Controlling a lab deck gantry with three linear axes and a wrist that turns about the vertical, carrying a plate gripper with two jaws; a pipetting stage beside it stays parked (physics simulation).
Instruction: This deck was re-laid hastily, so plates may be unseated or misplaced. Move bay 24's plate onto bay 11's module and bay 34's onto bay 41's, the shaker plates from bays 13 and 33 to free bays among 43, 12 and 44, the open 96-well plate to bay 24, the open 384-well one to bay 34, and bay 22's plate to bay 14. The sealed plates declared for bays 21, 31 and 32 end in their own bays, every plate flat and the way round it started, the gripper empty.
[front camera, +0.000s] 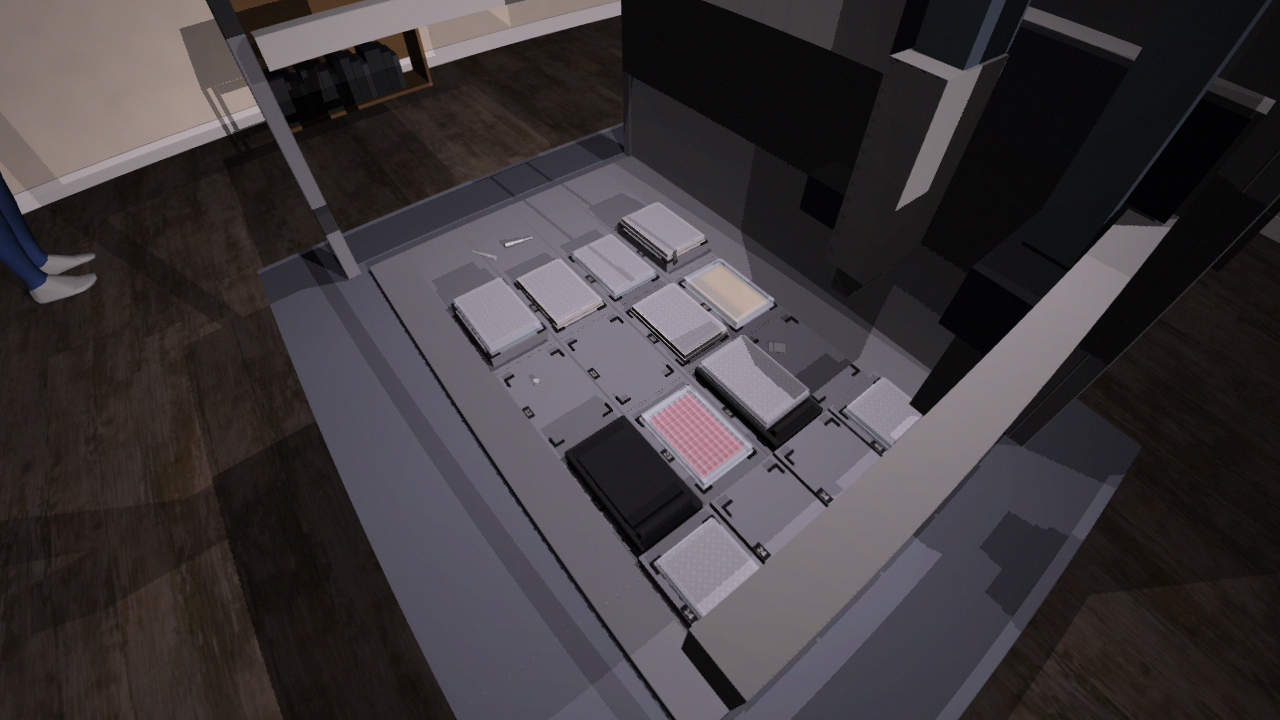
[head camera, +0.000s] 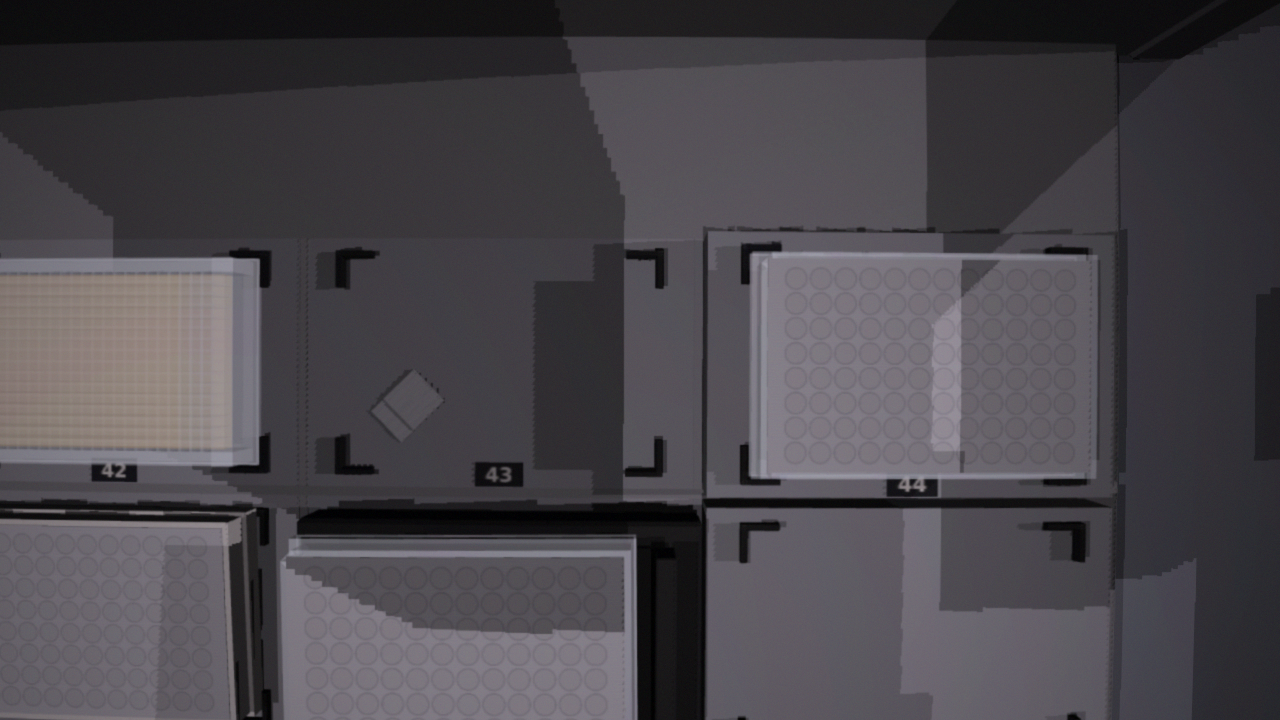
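Pixels of known places: gripper, between the fingertips: (front camera: 946, 392); robot's base, origin of its link: (front camera: 457, 314).
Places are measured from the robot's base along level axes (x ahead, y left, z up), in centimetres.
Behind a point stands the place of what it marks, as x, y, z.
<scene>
Bay 44's clear plate (front camera: 881, 409) @(52.6, 35.7, 2.9) (head camera: 921, 367) @(55.2, 36.3, 2.9) lies flat inside its corners. Bay 13's black shaker (front camera: 631, 479) @(40.0, 4.1, 2.4) is bare. Bay 33's plate (front camera: 753, 380) @(39.1, 25.0, 3.7) (head camera: 460, 635) @(38.7, 26.9, 3.7) sits on its shaker. Bay 23 holds the pink 96-well plate (front camera: 698, 436) @(40.1, 14.7, 1.4), bay 42 the yellow 384-well plate (front camera: 727, 292) @(23.3, 35.8, 1.3) (head camera: 116, 358) @(24.2, 36.5, 1.4). Plates stand at bay 11 (front camera: 496, 315) @(7.4, 3.9, 3.3), bay 21 (front camera: 559, 292) @(7.3, 14.7, 1.4), bay 31 (front camera: 614, 264) @(7.3, 25.4, 1.4), bay 41 (front camera: 662, 230) @(7.0, 35.8, 3.3) and bay 14 (front camera: 705, 564) @(53.0, 4.1, 2.9). Bay 32's plate (front camera: 678, 319) @(23.2, 25.6, 1.6) (head camera: 107, 617) @(23.9, 26.3, 1.6) looks slightly tilted. The gripper's jaws are hidden at the right; no held plate shows.
A small grey piece (front camera: 776, 346) @(35.3, 34.6, 0.1) (head camera: 407, 404) @(35.4, 34.7, 0.1) lies in bay 43. A small white cap (front camera: 536, 380) @(19.2, 3.2, 0.4) lies in bay 12. Two pale slender items lie beyond bays 11 and 21. Bays 22, 24 and 34 hold no plate. A pale beam (front camera: 930, 465) @(62.3, 3.8, 40.0) crosses the right side.
</scene>
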